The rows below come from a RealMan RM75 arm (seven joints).
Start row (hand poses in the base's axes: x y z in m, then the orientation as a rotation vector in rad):
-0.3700, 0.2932, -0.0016, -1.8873, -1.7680, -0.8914
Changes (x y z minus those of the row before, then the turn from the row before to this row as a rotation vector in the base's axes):
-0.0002, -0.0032, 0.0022, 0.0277, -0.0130, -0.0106
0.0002, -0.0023, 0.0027, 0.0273, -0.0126, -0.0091
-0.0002, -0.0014, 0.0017, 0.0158, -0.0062, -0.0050
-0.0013, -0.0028, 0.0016, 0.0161, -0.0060, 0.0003
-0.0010, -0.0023, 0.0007, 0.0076, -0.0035, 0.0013
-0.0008, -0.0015, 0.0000, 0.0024, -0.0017, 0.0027
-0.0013, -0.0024, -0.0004, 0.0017, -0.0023, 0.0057
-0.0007, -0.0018, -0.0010, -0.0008, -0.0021, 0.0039
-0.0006, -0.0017, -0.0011, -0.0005, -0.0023, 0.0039
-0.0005, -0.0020, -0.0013, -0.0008, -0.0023, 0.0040
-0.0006, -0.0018, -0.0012, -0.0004, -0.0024, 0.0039
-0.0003, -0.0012, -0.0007, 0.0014, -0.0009, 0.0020
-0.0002, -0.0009, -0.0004, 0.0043, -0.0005, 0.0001
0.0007, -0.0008, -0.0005, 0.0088, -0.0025, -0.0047
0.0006, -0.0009, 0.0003, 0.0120, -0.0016, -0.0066
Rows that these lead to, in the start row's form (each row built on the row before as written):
-0.3702, 0.2900, 0.0006, -1.8793, -1.7458, -0.9293
-0.3700, 0.2877, 0.0033, -1.8696, -1.7245, -0.9655
-0.3702, 0.2863, 0.0050, -1.8638, -1.7116, -0.9850
-0.3715, 0.2835, 0.0066, -1.8522, -1.7024, -1.0023
-0.3725, 0.2812, 0.0073, -1.8454, -1.6993, -1.0107
-0.3733, 0.2797, 0.0073, -1.8408, -1.7004, -1.0131
-0.3746, 0.2773, 0.0069, -1.8334, -1.7047, -1.0145
-0.3753, 0.2755, 0.0059, -1.8294, -1.7095, -1.0147
-0.3759, 0.2738, 0.0048, -1.8252, -1.7142, -1.0153
-0.3764, 0.2718, 0.0035, -1.8211, -1.7192, -1.0156
-0.3770, 0.2700, 0.0023, -1.8168, -1.7238, -1.0164
-0.3773, 0.2688, 0.0016, -1.8137, -1.7247, -1.0175
-0.3775, 0.2679, 0.0012, -1.8108, -1.7216, -1.0209
-0.3768, 0.2671, 0.0007, -1.8097, -1.7125, -1.0315
-0.3762, 0.2662, 0.0010, -1.8087, -1.6988, -1.0440

